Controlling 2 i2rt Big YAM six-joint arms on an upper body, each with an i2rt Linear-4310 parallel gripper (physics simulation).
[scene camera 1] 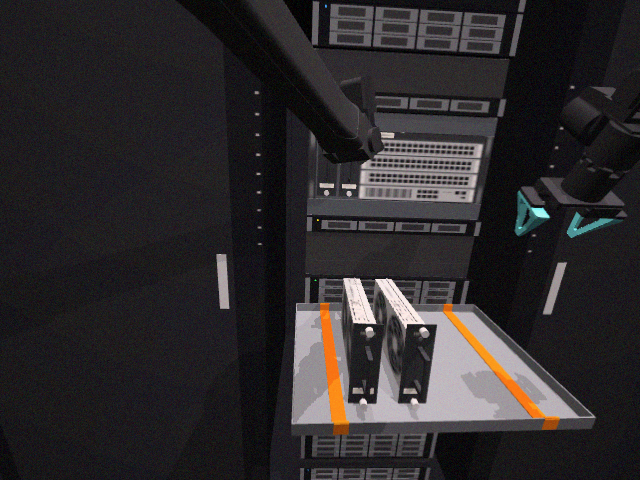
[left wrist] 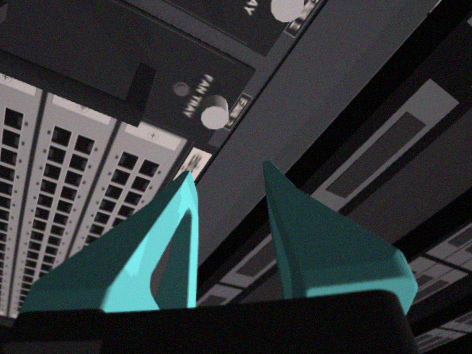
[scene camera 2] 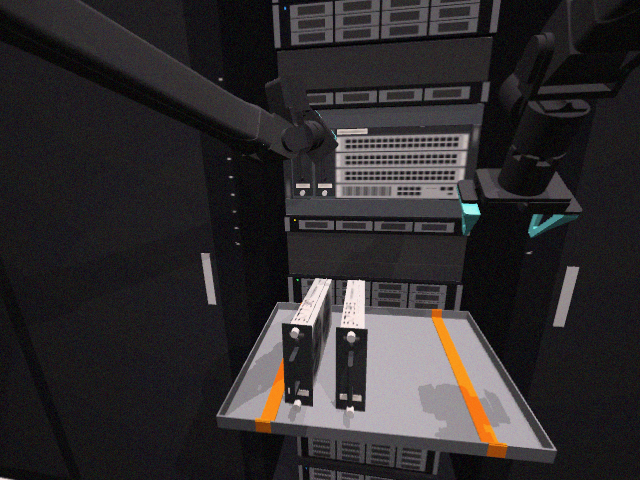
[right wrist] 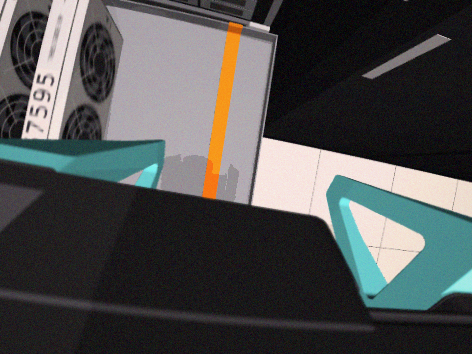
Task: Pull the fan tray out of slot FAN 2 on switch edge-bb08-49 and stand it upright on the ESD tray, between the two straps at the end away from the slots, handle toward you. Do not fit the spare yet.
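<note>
The FAN 2 fan tray [scene camera 1: 345, 175] [scene camera 2: 324, 173] [left wrist: 170, 75] sits in the switch, beside the line cards, its white lower knob [left wrist: 215, 117] showing. My left gripper [left wrist: 228, 178] is partly open and empty, its fingertips just below and beside that knob in the left wrist view; the arm mostly hides it in the scene views. My right gripper [scene camera 1: 544, 235] [scene camera 2: 498, 235] [right wrist: 252, 168] is wide open and empty, above the right side of the ESD tray [scene camera 1: 429, 425] [scene camera 2: 398, 438] [right wrist: 165, 75]. Orange straps [scene camera 1: 333, 369] [scene camera 1: 491, 361] [scene camera 2: 460, 374] [right wrist: 223, 100] cross that tray.
Two fan units stand upright on the ESD tray, handles toward the scene cameras: a left one [scene camera 1: 363, 361] [scene camera 2: 298, 361] and a right one [scene camera 1: 413, 361] [scene camera 2: 351, 366]. The FAN 1 tray [left wrist: 235, 25] is beside FAN 2. Dark cabinet doors flank the rack.
</note>
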